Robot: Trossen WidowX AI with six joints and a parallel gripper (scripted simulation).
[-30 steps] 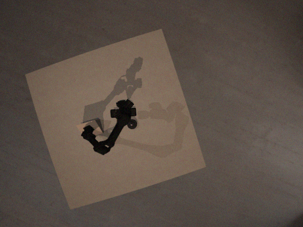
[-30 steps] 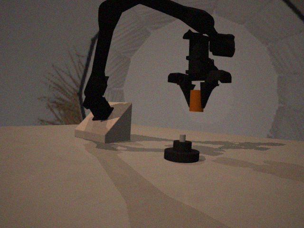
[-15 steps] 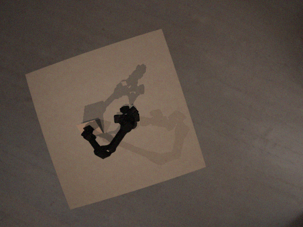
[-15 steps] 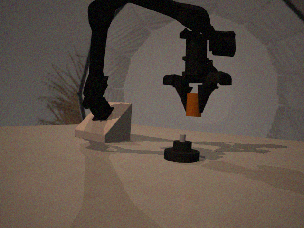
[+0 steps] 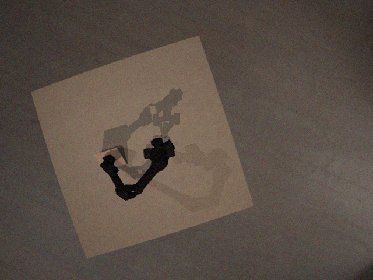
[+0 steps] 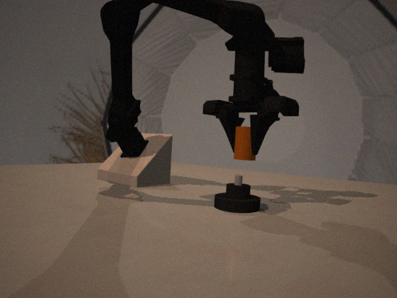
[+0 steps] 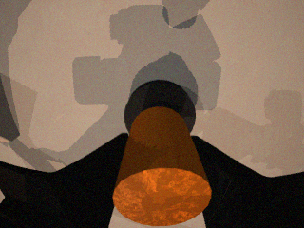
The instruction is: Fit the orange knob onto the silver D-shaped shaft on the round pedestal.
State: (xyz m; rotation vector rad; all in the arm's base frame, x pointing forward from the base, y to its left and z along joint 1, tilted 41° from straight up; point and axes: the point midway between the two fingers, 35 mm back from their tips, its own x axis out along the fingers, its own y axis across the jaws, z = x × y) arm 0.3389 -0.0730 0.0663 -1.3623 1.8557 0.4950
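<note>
My gripper tip is 70 mm above the black round pedestal and 20 mm to the left of it. From my gripper tip the other things lie so: orange knob 30 mm above.
</note>
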